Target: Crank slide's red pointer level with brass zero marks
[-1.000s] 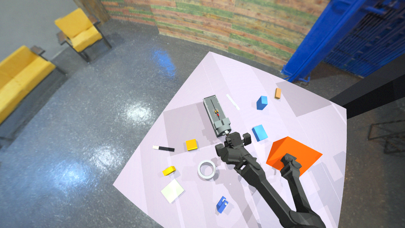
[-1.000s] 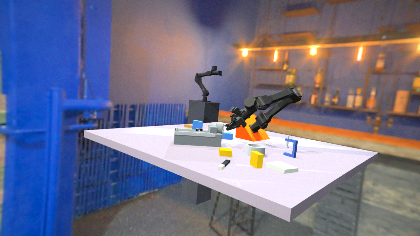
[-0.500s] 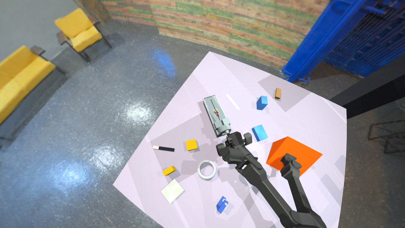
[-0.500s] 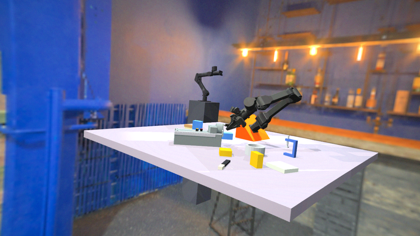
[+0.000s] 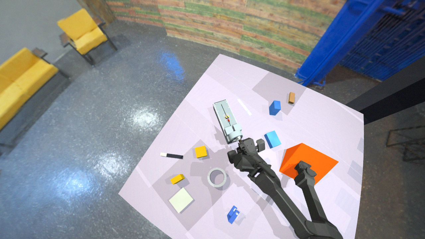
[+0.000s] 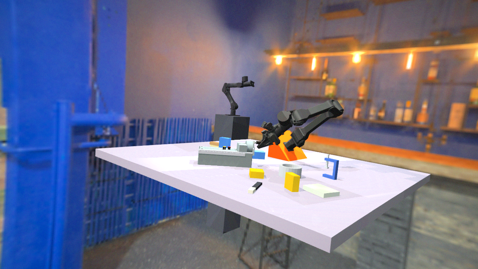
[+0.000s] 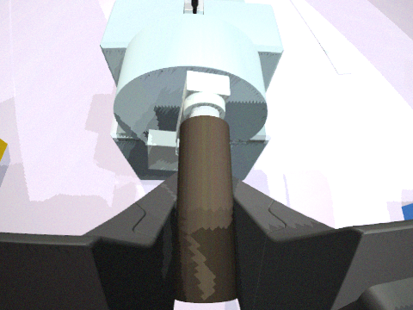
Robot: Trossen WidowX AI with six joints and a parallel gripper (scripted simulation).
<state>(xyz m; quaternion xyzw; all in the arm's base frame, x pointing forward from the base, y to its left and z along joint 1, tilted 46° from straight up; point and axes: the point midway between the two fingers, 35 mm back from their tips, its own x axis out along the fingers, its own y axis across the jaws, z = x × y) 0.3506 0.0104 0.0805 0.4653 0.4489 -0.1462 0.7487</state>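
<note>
Right now the brown crank handle is 1 cm behind my gripper tip, 1 cm to the left of it and 3 cm above it. From my gripper tip the other things lie so: metal strip (8 cm ahead, 27 cm to the right, 9 cm below); blue clamp (14 cm behind, 33 cm to the left, 4 cm below); red pointer (11 cm ahead, 9 cm to the right, 1 cm below).
</note>
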